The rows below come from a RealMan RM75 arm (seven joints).
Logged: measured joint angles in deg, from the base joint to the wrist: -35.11, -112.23, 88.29, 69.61, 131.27, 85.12, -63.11; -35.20, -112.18, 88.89, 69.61, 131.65, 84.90, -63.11; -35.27, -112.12, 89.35, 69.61, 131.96, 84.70, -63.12; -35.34, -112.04, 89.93, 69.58, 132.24, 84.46, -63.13; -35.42, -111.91, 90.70, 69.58, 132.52, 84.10, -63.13; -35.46, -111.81, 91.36, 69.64, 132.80, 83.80, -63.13; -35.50, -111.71, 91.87, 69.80, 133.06, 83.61, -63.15; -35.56, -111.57, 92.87, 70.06, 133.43, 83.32, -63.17; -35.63, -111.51, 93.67, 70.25, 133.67, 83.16, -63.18; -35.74, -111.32, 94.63, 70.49, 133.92, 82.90, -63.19; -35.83, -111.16, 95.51, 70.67, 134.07, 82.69, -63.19; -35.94, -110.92, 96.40, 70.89, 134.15, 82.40, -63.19
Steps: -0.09, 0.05, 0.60, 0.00, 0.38, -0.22, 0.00; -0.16, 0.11, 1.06, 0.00, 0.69, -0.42, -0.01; -0.23, 0.19, 1.64, -0.03, 0.97, -0.66, -0.02; -0.31, 0.32, 2.41, -0.03, 1.25, -1.02, -0.02; -0.35, 0.42, 3.07, 0.03, 1.53, -1.32, -0.02; -0.39, 0.52, 3.58, 0.19, 1.79, -1.51, -0.04; -0.45, 0.66, 4.58, 0.45, 2.16, -1.80, -0.06; -0.52, 0.72, 5.38, 0.64, 2.40, -1.96, -0.07; -0.63, 0.91, 6.34, 0.88, 2.65, -2.22, -0.08; -0.72, 1.07, 7.22, 1.06, 2.80, -2.43, -0.08; -0.83, 1.31, 8.11, 1.28, 2.88, -2.72, -0.08
